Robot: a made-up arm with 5 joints.
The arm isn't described. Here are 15 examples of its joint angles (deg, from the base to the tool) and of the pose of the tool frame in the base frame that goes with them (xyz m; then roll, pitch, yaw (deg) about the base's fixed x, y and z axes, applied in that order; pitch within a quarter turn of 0, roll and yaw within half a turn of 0).
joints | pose
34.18 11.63 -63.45 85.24 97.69 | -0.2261 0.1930 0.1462 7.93 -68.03 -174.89
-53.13 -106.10 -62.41 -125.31 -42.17 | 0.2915 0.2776 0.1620 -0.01 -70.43 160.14
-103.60 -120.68 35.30 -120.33 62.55 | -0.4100 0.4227 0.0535 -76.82 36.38 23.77
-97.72 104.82 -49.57 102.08 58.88 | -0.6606 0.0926 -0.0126 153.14 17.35 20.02
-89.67 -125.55 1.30 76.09 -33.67 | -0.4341 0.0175 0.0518 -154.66 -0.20 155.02
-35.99 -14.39 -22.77 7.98 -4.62 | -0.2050 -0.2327 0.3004 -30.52 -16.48 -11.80
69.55 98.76 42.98 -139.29 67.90 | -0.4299 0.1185 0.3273 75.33 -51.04 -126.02
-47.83 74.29 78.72 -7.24 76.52 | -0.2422 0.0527 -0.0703 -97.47 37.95 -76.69
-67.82 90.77 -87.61 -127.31 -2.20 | -0.8699 0.1549 0.2082 44.15 -4.54 -88.39
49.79 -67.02 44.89 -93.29 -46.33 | 0.4380 -0.4530 0.3221 42.09 -50.95 51.22
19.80 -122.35 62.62 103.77 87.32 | 0.1560 -0.0964 0.5305 -173.99 31.69 -168.11
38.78 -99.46 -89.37 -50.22 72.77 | 0.0500 0.0172 -0.0329 -173.81 28.29 -5.16
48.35 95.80 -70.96 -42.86 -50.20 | -0.6174 -0.4342 0.5744 -147.46 68.67 135.65
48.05 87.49 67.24 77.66 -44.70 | 0.0890 0.0199 0.3723 21.29 -31.17 60.92
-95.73 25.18 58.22 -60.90 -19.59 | 0.0978 -0.3098 -0.2518 -162.29 66.48 -124.40
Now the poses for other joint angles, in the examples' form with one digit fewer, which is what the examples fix.
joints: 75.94 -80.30 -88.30 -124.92 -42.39
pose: 0.291 -0.294 -0.107 178.3 21.2 -139.9
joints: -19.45 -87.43 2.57 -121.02 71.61
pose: 0.135 -0.151 0.385 39.2 46.9 18.5
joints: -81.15 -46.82 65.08 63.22 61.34
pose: -0.188 0.069 -0.053 -81.0 -27.0 124.0
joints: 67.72 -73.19 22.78 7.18 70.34
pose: -0.127 -0.310 0.258 50.6 21.4 -118.8
